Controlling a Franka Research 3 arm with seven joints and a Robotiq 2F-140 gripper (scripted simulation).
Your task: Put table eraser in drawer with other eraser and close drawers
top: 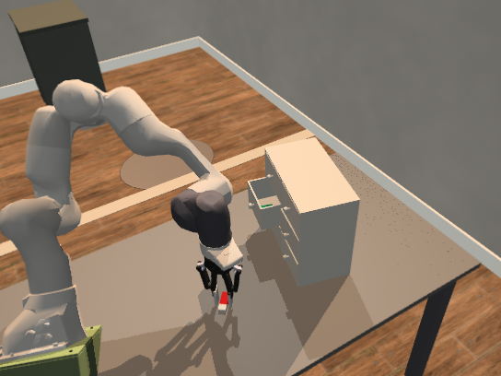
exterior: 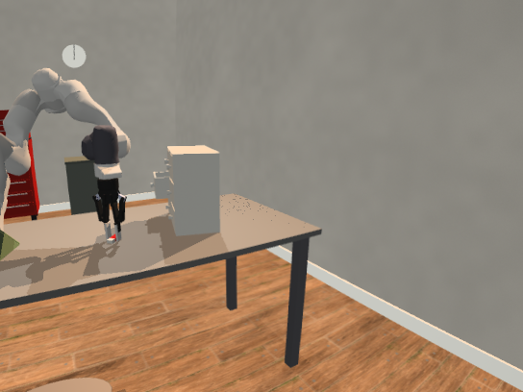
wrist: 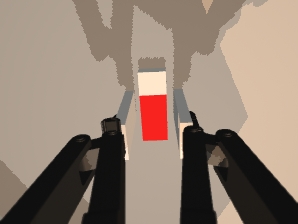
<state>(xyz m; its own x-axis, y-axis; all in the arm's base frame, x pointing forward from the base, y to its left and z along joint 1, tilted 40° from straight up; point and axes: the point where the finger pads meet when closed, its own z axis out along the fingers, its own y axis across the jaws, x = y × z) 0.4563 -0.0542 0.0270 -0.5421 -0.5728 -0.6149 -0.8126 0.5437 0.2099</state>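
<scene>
Right now the white eraser is 30 mm below my hand and 10 mm to the right of it. The rest, counted from my hand: small green thing: 260 mm ahead, 200 mm to the left, 80 mm above.
</scene>
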